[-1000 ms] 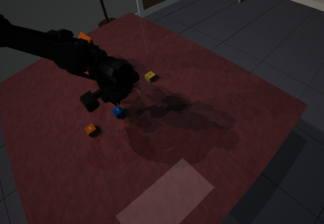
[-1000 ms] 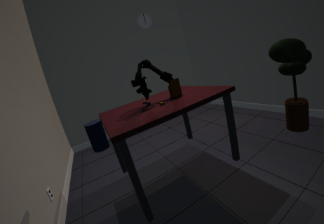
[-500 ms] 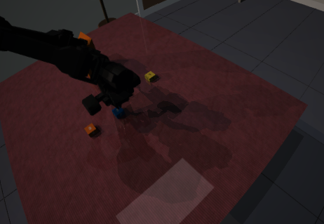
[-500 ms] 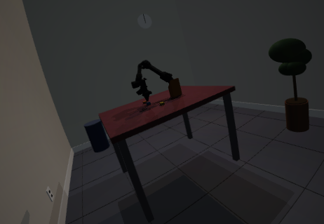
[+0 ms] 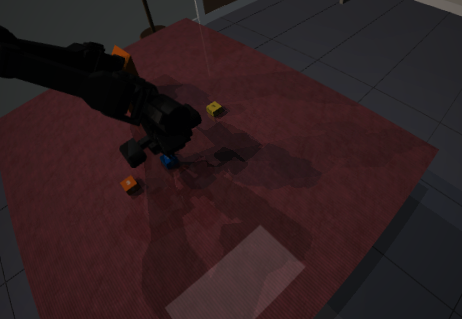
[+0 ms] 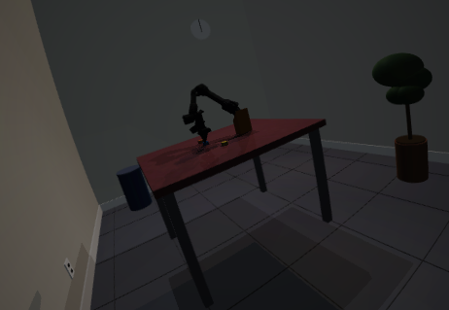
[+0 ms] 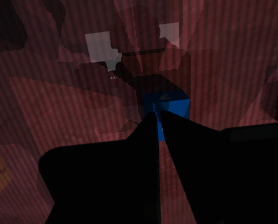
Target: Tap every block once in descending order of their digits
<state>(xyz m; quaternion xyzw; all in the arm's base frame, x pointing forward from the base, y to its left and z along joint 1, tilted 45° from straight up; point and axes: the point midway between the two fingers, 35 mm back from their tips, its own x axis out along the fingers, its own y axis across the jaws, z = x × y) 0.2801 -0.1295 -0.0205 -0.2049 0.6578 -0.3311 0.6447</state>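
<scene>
Right now my gripper tip is 10 mm to the left of the blue block, 10 mm past it and 10 mm above it. Also, from my gripper tip: orange block: 120 mm to the right, 30 mm behind, 10 mm below; yellow block: 190 mm to the left, 30 mm behind, 10 mm below.
</scene>
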